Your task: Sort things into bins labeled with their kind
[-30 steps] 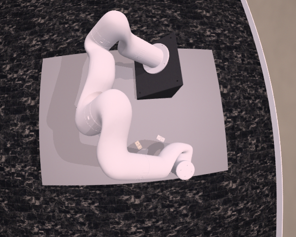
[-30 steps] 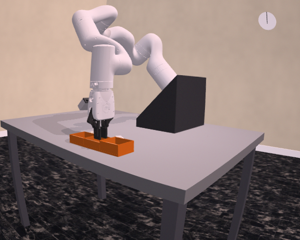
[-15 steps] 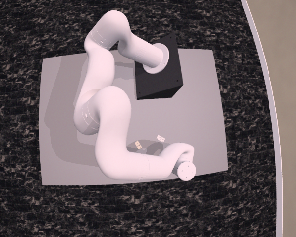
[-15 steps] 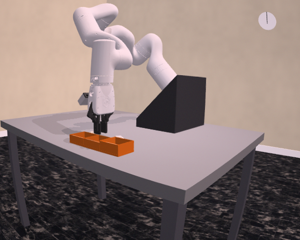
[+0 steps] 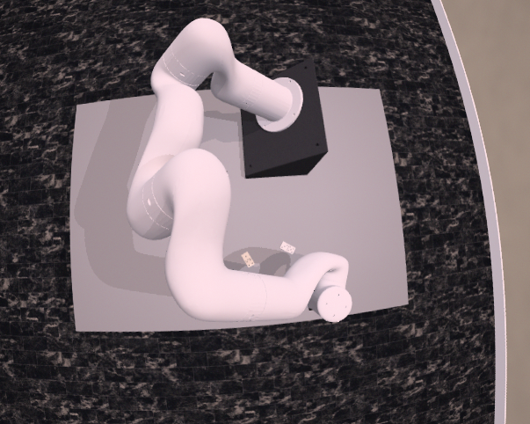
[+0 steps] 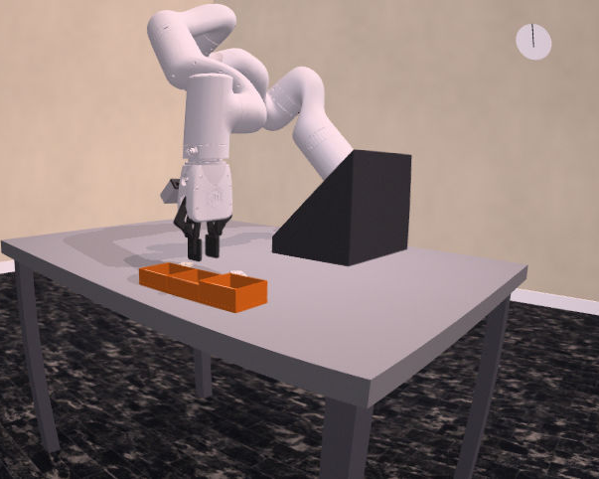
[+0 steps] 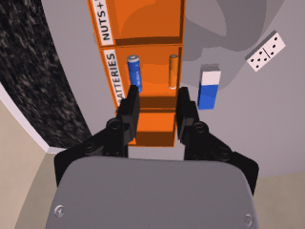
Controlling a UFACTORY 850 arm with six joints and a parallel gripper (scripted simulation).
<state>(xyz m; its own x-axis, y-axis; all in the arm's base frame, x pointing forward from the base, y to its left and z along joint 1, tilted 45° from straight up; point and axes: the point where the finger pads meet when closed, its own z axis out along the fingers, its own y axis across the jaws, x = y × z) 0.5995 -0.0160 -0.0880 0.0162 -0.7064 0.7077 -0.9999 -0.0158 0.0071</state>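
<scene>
The white domino lies 130 mm behind my hand, 80 mm below it and 40 mm to the right of it. Also, from my hand: orange battery (70 mm below, 20 mm behind); blue battery (70 mm below, 30 mm ahead); orange three-compartment bin (60 mm below, 20 mm ahead).
</scene>
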